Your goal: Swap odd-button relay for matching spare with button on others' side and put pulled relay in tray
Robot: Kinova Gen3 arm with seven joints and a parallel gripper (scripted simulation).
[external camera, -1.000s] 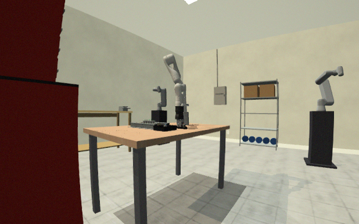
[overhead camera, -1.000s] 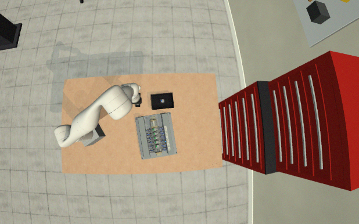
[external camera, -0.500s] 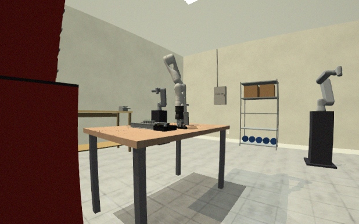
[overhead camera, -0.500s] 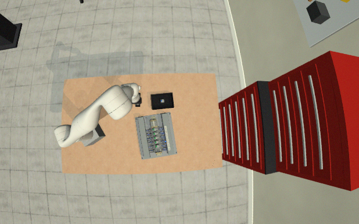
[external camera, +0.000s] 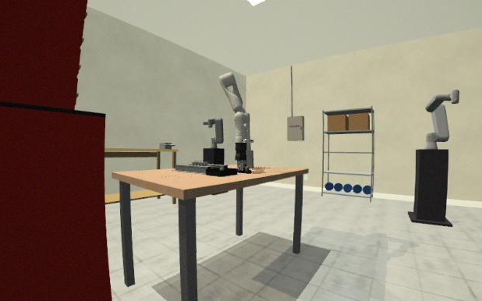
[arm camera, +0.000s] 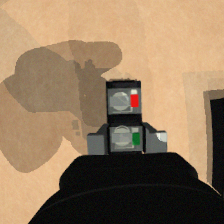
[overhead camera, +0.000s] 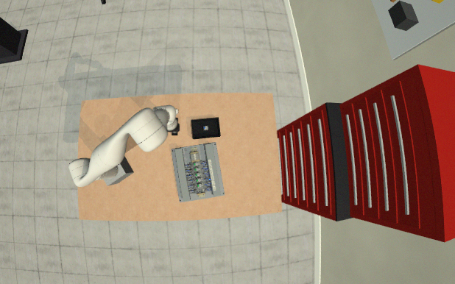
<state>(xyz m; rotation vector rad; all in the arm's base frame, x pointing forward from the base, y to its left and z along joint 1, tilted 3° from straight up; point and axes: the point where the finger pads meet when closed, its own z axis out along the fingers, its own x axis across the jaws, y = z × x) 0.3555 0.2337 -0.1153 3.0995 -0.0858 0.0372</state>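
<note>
Now: the small black spare holder 3 cm below my hand. Round my hand: black tray (18 cm ahead, 3 cm to the right, 2 cm below).
</note>
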